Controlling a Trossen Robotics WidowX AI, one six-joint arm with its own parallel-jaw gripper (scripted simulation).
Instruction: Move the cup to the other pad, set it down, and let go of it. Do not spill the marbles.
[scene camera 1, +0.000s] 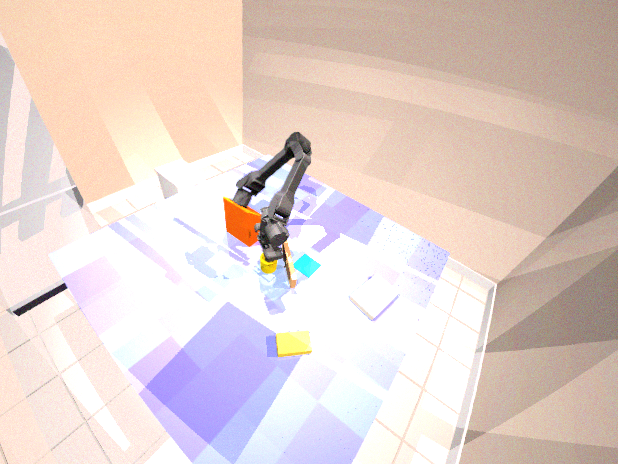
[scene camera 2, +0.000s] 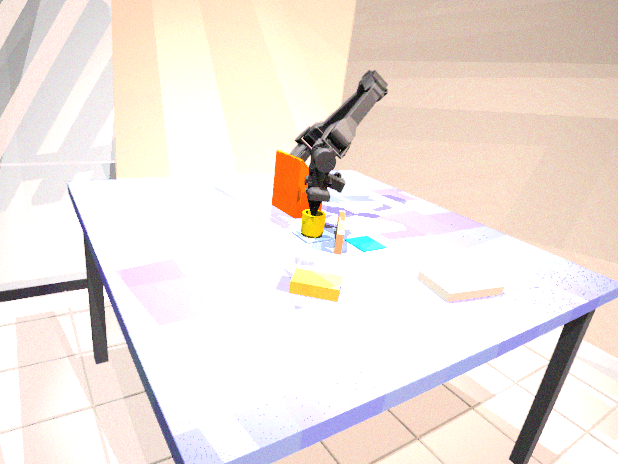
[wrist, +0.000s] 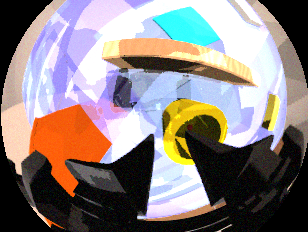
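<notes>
My gripper is here in what I see, and the wrist view shows it as well. I can also see a yellow cup. A tan board is in view too, and so is a pale blue pad.
</notes>
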